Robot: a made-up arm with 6 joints.
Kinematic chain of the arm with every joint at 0, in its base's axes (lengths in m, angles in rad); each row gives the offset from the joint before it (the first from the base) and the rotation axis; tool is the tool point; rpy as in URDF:
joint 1: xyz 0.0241 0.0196 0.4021 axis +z
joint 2: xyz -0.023 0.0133 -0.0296 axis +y
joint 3: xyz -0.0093 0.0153 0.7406 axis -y
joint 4: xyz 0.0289 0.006 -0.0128 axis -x
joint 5: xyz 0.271 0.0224 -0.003 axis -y
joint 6: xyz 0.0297 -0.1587 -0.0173 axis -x
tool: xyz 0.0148 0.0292 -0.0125 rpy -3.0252 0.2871 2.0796
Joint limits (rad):
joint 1: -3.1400..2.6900
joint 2: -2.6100..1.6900
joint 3: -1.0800..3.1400
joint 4: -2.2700..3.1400
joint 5: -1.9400..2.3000
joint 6: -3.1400..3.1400
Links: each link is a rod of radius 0.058 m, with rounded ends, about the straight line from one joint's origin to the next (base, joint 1, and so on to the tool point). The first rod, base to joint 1, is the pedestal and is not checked.
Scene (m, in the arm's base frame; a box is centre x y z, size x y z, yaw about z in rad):
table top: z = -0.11
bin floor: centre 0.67 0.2 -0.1 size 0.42 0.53 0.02 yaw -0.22
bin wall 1: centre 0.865 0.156 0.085 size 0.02 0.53 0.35 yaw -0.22
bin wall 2: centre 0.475 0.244 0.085 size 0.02 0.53 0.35 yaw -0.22
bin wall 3: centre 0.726 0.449 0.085 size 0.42 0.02 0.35 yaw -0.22
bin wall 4: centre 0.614 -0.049 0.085 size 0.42 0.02 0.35 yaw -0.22
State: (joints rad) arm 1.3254 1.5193 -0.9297 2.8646 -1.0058 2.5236
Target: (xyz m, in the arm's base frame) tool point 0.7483 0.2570 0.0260
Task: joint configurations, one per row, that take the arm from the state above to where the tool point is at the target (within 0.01 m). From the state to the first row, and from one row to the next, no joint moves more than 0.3 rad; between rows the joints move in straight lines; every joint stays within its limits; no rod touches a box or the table.
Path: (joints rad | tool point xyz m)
1: 1.1997 1.2478 -0.9548 2.7656 -0.8395 2.5806 | 0.0703 0.6123 0.3070
2: 1.0739 0.9763 -0.9798 2.6666 -0.6732 2.6377 | 0.1492 0.5912 0.4570
3: 0.9482 0.7048 -1.0048 2.5676 -0.5069 2.6947 | 0.2002 0.5281 0.6005
4: 0.8224 0.4333 -1.0299 2.4686 -0.3406 2.7518 | 0.2127 0.4358 0.7270
5: 0.6967 0.1617 -1.0550 2.3696 -0.1743 2.8088 | 0.1818 0.3304 0.8275
6: 0.5710 -0.1098 -1.0800 2.2706 -0.0080 2.8658 | 0.1098 0.2291 0.8949
7: 0.4998 0.1762 -0.9467 2.3031 -0.1727 2.8038 | 0.2804 0.3053 0.8518
8: 0.4286 0.4622 -0.8133 2.3355 -0.3375 2.7418 | 0.4472 0.3520 0.7563
9: 0.3574 0.7481 -0.6800 2.3679 -0.5022 2.6797 | 0.5923 0.3663 0.6144
10: 0.2862 1.0341 -0.5467 2.4003 -0.6669 2.6177 | 0.6990 0.3502 0.4360
11: 0.2150 1.3201 -0.4134 2.4328 -0.8316 2.5557 | 0.7538 0.3103 0.2346
12: 0.1438 1.6060 -0.2800 2.4652 -0.9964 2.4937 | 0.7483 0.2570 0.0260

